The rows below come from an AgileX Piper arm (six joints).
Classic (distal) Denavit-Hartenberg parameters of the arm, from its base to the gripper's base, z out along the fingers. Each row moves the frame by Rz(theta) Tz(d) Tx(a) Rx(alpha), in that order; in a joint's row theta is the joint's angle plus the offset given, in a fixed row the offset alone. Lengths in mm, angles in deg.
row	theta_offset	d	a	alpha
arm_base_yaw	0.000	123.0	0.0	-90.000
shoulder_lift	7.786	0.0	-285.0	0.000
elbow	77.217	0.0	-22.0	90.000
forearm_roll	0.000	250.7	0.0	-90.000
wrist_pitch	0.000	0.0	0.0	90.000
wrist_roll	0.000	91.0	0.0	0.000
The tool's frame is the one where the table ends.
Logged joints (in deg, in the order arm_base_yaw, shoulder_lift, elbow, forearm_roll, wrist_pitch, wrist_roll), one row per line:
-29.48 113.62 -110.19 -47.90 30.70 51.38
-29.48 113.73 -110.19 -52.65 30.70 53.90
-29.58 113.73 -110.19 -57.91 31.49 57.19
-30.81 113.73 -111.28 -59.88 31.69 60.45
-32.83 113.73 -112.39 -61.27 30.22 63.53
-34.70 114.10 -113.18 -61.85 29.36 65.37
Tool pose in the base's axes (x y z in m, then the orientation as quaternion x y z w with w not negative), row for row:
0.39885 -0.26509 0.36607 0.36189 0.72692 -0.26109 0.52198
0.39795 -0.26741 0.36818 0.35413 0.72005 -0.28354 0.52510
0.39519 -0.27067 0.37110 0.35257 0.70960 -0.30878 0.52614
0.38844 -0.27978 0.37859 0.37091 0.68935 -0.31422 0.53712
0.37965 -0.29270 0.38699 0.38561 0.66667 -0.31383 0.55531
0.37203 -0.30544 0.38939 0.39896 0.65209 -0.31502 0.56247
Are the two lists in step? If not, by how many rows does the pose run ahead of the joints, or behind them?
They are in step.
